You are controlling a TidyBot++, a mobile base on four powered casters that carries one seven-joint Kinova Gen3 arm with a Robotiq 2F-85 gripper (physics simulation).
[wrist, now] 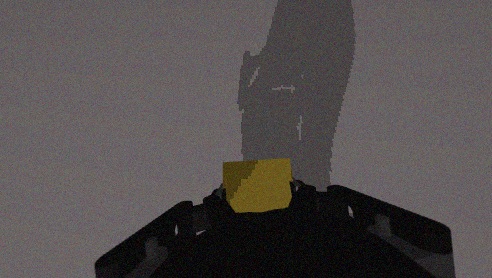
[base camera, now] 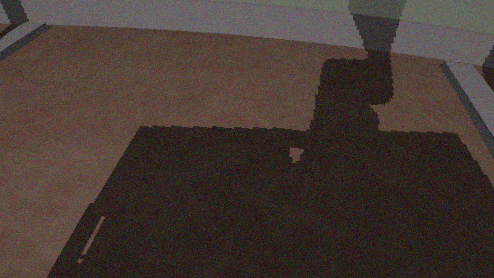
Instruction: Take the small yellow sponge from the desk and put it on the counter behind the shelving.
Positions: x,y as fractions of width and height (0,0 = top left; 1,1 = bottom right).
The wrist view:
my gripper: 0.52,0.68
small yellow sponge: 0.53,0.67
grey desk: 0.24,0.43
